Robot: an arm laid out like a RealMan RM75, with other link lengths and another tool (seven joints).
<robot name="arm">
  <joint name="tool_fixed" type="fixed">
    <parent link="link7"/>
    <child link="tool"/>
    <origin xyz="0.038 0.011 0.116" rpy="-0.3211 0 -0.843"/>
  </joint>
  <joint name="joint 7" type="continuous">
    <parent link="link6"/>
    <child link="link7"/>
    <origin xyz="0 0 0.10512" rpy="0 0 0"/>
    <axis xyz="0 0 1"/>
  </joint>
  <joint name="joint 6" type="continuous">
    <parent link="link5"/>
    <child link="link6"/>
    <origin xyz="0 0 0" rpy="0 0 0"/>
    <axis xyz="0 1 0"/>
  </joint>
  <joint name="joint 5" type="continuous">
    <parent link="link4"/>
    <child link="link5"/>
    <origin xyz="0 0 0.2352" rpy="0 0 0"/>
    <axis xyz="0 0 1"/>
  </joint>
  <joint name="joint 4" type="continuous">
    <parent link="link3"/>
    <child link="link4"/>
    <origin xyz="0 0 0" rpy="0 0 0"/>
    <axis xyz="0 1 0"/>
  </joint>
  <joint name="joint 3" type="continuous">
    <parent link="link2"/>
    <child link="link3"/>
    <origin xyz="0 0 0.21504" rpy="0 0 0"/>
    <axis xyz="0 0 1"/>
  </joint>
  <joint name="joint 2" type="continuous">
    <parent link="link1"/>
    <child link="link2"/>
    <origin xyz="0 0 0" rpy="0 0 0"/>
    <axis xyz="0 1 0"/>
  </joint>
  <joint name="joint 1" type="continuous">
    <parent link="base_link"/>
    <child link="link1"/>
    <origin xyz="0 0 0.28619" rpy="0 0 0"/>
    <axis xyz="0 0 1"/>
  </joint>
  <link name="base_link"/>
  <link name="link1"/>
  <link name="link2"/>
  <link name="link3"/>
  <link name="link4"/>
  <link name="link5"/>
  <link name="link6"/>
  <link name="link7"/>
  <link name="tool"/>
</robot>
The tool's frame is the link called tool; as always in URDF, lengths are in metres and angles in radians. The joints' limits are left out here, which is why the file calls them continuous.
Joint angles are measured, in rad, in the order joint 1, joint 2, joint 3, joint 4, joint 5, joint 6, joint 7. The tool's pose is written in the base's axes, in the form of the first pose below.
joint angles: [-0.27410 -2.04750 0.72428 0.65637 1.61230 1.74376 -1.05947]
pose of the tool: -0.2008 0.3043 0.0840; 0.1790 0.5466 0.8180; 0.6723 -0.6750 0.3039; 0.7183 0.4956 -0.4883
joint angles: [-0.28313 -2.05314 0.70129 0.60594 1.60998 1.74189 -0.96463]
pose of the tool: -0.2024 0.3020 0.0788; 0.1986 0.5310 0.8238; 0.6284 -0.7140 0.3088; 0.7521 0.4563 -0.4755
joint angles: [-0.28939 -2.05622 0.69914 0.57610 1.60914 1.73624 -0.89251]
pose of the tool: -0.2025 0.3000 0.0725; 0.2276 0.5192 0.8238; 0.5976 -0.7424 0.3028; 0.7688 0.4234 -0.4793
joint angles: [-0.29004 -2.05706 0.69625 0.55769 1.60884 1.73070 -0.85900]
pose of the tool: -0.2041 0.2989 0.0693; 0.2352 0.5190 0.8218; 0.5846 -0.7510 0.3070; 0.7765 0.4082 -0.4800
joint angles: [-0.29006 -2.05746 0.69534 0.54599 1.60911 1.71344 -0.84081]
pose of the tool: -0.2072 0.3004 0.0665; 0.2373 0.5308 0.8136; 0.5782 -0.7502 0.3208; 0.7806 0.3943 -0.4849
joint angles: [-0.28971 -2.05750 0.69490 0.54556 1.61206 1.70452 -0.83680]
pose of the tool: -0.2087 0.3014 0.0654; 0.2404 0.5380 0.8079; 0.5772 -0.7484 0.3267; 0.7805 0.3878 -0.4904
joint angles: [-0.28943 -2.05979 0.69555 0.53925 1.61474 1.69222 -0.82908]
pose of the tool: -0.2106 0.3022 0.0624; 0.2400 0.5468 0.8021; 0.5777 -0.7445 0.3346; 0.7801 0.3831 -0.4946
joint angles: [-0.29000 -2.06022 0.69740 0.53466 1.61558 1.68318 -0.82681]
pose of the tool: -0.2118 0.3031 0.0606; 0.2387 0.5533 0.7981; 0.5798 -0.7405 0.3399; 0.7790 0.3816 -0.4975
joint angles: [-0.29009 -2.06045 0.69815 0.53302 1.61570 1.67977 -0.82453]
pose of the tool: -0.2122 0.3034 0.0599; 0.2392 0.5554 0.7964; 0.5796 -0.7397 0.3418; 0.7790 0.3799 -0.4989
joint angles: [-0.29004 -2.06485 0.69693 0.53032 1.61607 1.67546 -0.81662]
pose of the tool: -0.2122 0.3034 0.0580; 0.2392 0.5563 0.7958; 0.5767 -0.7408 0.3445; 0.7811 0.3766 -0.4980
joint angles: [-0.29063 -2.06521 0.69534 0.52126 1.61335 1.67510 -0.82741]
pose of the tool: -0.2125 0.3036 0.0577; 0.2211 0.5598 0.7986; 0.5852 -0.7312 0.3505; 0.7801 0.3898 -0.4893
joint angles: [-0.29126 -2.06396 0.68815 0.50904 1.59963 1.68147 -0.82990]
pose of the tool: -0.2123 0.3039 0.0606; 0.2004 0.5566 0.8062; 0.5804 -0.7304 0.3600; 0.7893 0.3957 -0.4695
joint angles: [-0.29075 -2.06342 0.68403 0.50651 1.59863 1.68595 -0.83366]
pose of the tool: -0.2124 0.3034 0.0617; 0.1933 0.5556 0.8087; 0.5811 -0.7289 0.3619; 0.7905 0.4000 -0.4637
